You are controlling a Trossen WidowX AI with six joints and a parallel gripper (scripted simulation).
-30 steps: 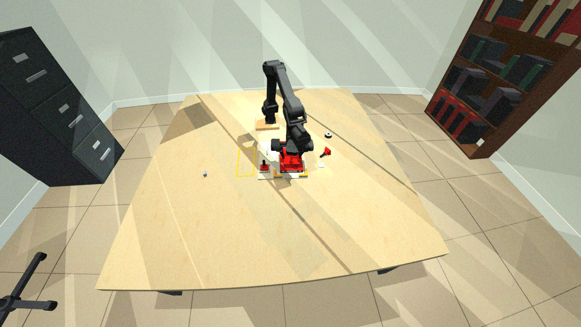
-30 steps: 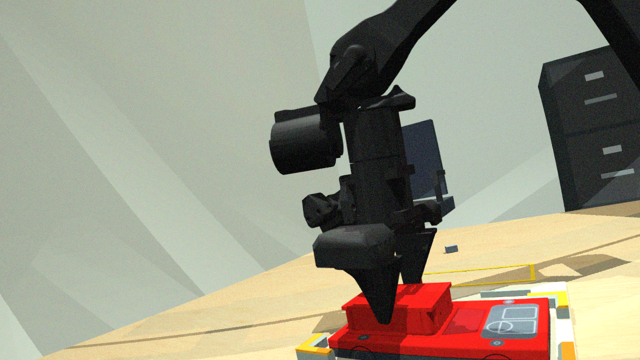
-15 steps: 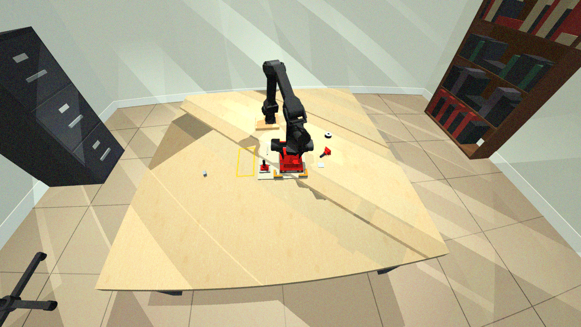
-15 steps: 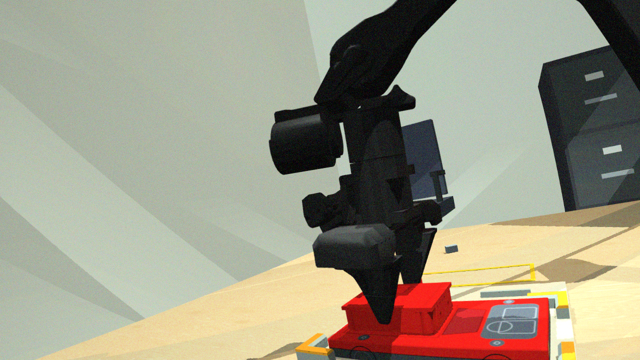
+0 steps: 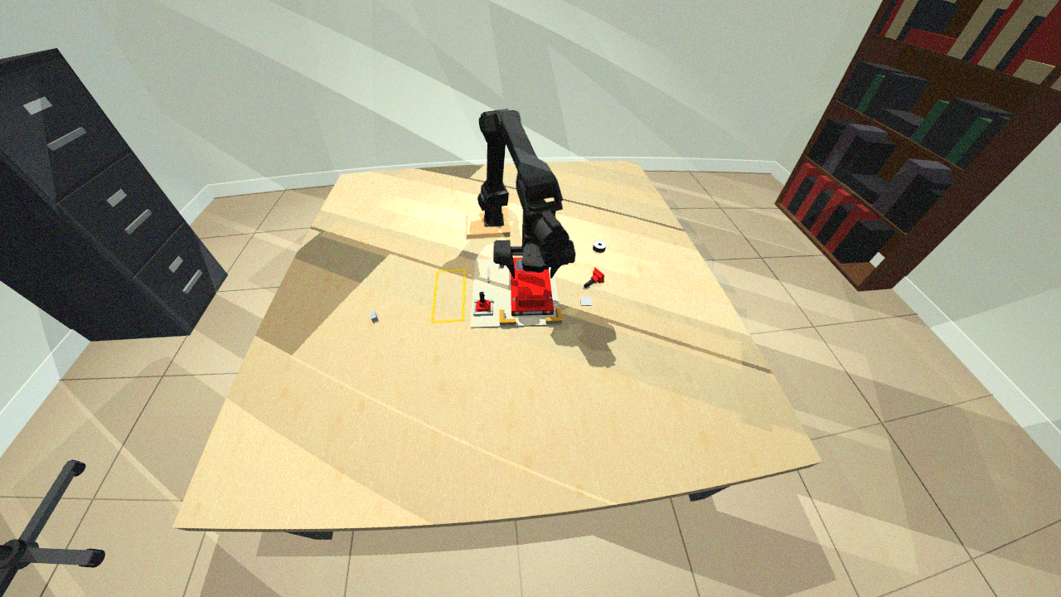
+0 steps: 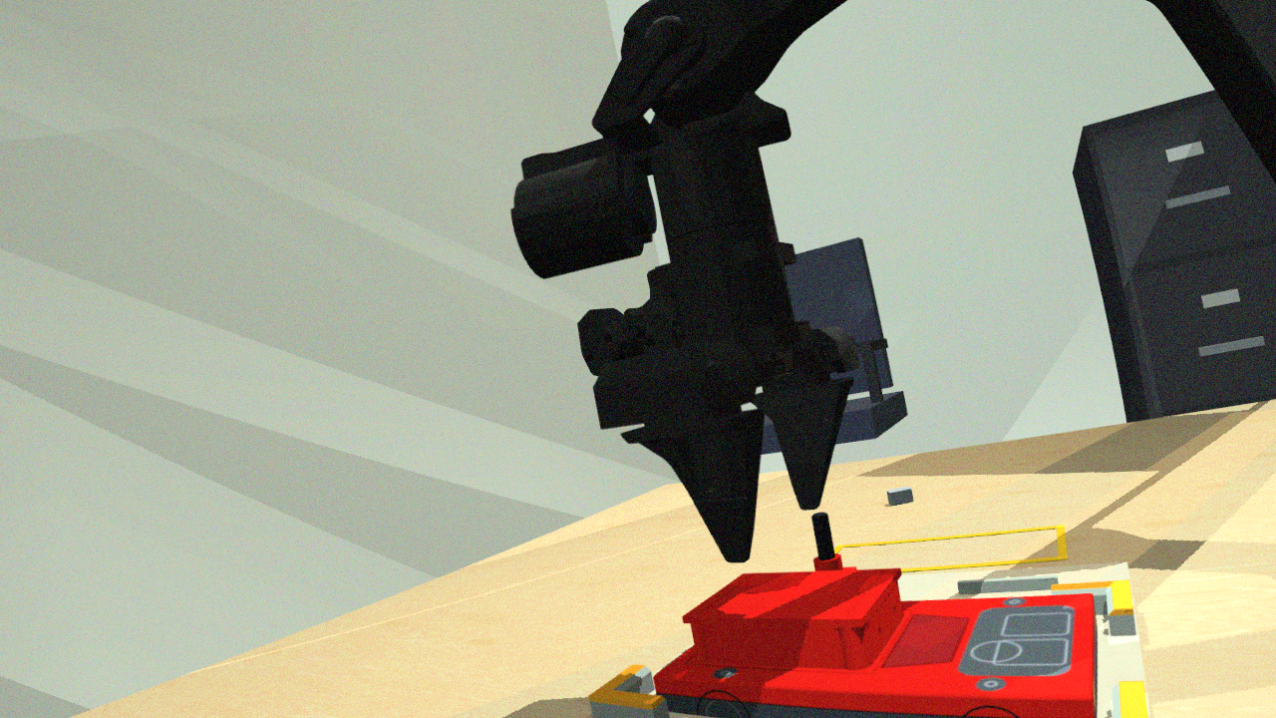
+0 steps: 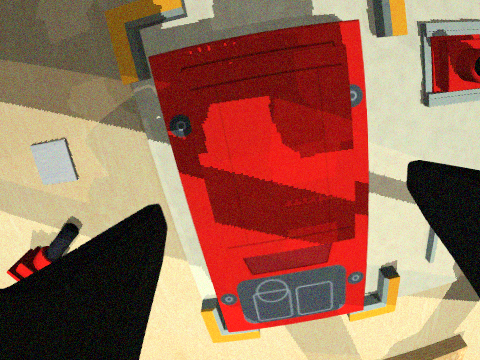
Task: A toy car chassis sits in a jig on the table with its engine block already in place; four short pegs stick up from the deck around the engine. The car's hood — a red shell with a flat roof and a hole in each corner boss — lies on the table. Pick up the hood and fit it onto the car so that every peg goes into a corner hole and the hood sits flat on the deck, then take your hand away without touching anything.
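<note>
Now: the red hood 40 mm below my gripper tip. The rest, counted from my gripper tip: grey engine block 60 mm below; wheel 190 mm behind, 230 mm to the left, 70 mm below.
</note>
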